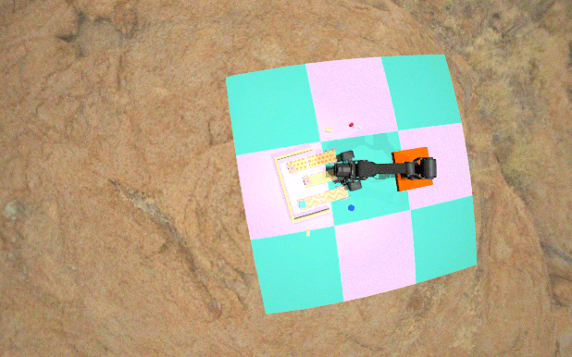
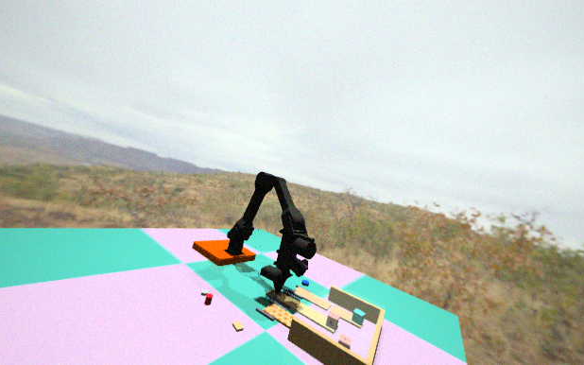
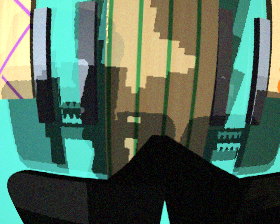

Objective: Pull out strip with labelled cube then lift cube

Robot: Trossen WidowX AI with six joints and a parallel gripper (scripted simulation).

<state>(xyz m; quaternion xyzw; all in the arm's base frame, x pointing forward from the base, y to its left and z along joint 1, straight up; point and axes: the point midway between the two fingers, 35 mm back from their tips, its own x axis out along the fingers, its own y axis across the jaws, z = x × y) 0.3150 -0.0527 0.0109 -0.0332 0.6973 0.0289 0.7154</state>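
Right now my gripper tip is 100 mm short of the striped strip and 10 mm to the right of it. The rest, counted from my gripper tip: red cylinder: 70 mm behind, 230 mm to the right, 10 mm above; then blue piece: 190 mm to the left.
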